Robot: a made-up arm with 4 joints. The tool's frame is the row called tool. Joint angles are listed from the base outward. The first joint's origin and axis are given. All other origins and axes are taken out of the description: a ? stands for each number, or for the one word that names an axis. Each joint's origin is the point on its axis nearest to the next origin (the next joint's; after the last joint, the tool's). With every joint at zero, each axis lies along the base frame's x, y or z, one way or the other. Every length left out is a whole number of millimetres.
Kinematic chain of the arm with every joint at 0, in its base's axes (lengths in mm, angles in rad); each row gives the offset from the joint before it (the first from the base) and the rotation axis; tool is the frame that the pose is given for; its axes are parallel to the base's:
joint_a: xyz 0 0 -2 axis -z
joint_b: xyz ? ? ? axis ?
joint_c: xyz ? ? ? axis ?
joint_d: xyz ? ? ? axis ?
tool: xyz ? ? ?
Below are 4 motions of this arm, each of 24 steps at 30 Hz.
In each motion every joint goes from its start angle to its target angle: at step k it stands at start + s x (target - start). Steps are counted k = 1, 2, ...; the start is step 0. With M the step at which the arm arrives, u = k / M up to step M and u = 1 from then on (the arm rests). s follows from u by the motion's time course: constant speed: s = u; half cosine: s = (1 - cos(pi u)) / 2; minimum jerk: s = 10 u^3 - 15 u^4 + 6 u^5.
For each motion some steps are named. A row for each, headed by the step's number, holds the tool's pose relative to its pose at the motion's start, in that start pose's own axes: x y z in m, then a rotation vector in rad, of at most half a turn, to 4 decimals.
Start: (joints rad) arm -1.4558 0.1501 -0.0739 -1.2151
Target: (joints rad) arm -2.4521 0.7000 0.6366 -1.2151
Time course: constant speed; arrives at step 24
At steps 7, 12, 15, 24:
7: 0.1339 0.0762 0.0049 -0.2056 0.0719 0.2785
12: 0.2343 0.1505 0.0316 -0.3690 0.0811 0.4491
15: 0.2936 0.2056 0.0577 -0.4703 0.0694 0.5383
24: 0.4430 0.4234 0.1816 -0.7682 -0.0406 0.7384

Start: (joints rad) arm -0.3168 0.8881 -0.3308 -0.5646
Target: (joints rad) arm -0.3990 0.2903 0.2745 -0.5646
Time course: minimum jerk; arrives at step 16
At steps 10, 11, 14, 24:
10: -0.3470 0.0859 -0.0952 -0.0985 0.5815 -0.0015
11: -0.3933 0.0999 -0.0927 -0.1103 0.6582 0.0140
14: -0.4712 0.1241 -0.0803 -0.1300 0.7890 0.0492
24: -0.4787 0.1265 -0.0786 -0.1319 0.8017 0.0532

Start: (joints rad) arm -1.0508 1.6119 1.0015 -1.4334
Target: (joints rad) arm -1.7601 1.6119 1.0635 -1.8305
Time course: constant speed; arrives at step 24
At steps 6, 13, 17, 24:
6: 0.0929 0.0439 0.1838 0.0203 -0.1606 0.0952
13: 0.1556 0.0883 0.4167 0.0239 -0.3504 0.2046
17: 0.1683 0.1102 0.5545 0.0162 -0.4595 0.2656
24: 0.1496 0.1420 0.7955 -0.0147 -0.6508 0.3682

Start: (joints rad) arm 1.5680 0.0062 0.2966 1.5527
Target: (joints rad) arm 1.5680 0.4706 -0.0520 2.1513
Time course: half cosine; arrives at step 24
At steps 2, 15, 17, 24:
2: -0.0031 0.0013 -0.0026 0.0076 0.0058 -0.0125
15: -0.1592 0.1039 -0.0821 0.2688 0.2968 -0.4647
17: -0.1899 0.1298 -0.0878 0.3035 0.3562 -0.5312
24: -0.2444 0.1791 -0.0901 0.3562 0.4655 -0.6386

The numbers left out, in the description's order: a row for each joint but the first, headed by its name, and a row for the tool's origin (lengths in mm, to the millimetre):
joint_b: xyz 366 150 0, axis -y
joint_c: xyz 27 0 -379, axis -x
joint_d: xyz 0 -8 -322, axis -z
tool: xyz 331 -106 0

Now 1 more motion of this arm.
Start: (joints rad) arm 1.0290 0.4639 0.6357 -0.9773
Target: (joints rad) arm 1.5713 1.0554 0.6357 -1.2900
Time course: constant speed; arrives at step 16
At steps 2, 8, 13, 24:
2: -0.0174 -0.0761 -0.0242 -0.0380 0.0142 -0.0527
8: -0.1189 -0.3002 -0.0895 -0.1671 0.0843 -0.1979
13: -0.2553 -0.4709 -0.1278 -0.2869 0.1751 -0.3018
24: -0.3562 -0.5616 -0.1404 -0.3614 0.2437 -0.3558

